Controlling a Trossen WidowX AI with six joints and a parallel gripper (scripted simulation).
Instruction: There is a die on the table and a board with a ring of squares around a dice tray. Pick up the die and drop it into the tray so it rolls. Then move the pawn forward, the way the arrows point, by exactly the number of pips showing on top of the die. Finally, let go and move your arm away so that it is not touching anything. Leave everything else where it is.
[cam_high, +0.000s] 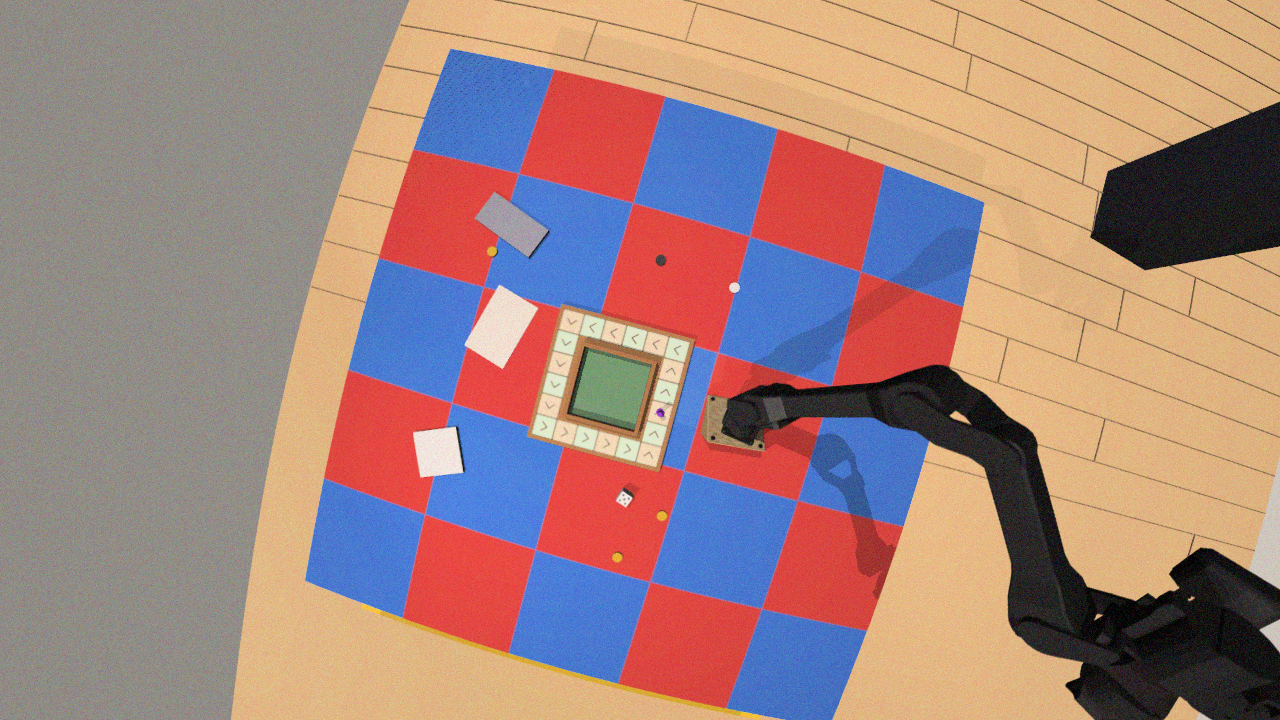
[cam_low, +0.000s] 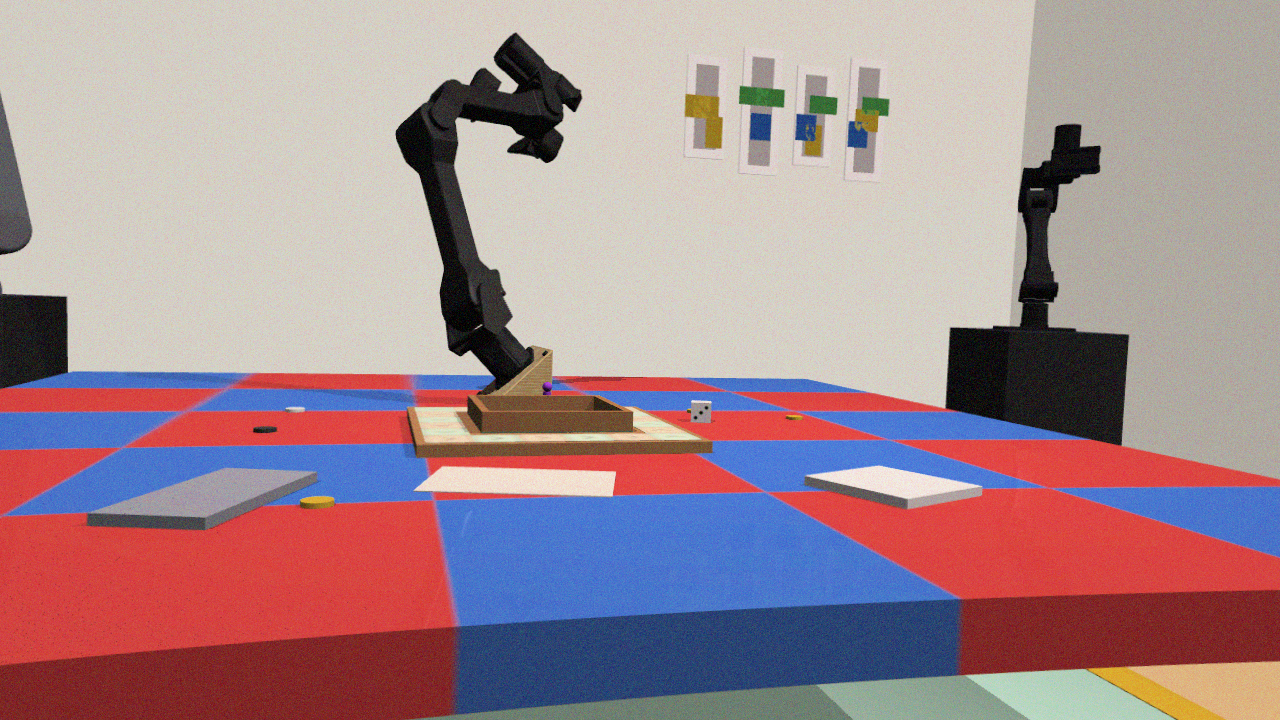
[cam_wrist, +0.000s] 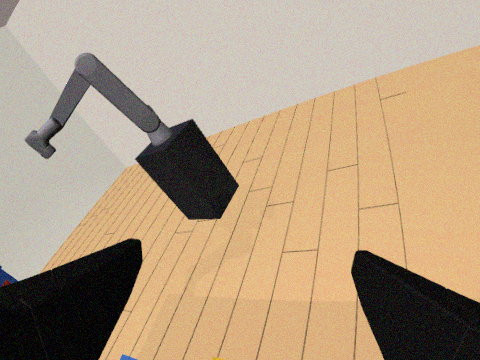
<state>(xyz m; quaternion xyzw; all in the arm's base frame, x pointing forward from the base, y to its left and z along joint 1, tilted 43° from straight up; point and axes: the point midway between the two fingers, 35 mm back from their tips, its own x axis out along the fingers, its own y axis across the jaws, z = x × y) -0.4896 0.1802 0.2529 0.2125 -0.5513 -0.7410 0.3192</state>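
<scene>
The grey die is 600 mm ahead of my gripper tip, 420 mm below it and 280 mm to the left of it. Round my gripper tip: cream sheet 980 mm ahead, 440 mm below, 60 mm to the left; green tray 710 mm ahead, 430 mm below, 90 mm to the left; purple pawn 600 mm ahead, 410 mm below, 90 mm to the left.
</scene>
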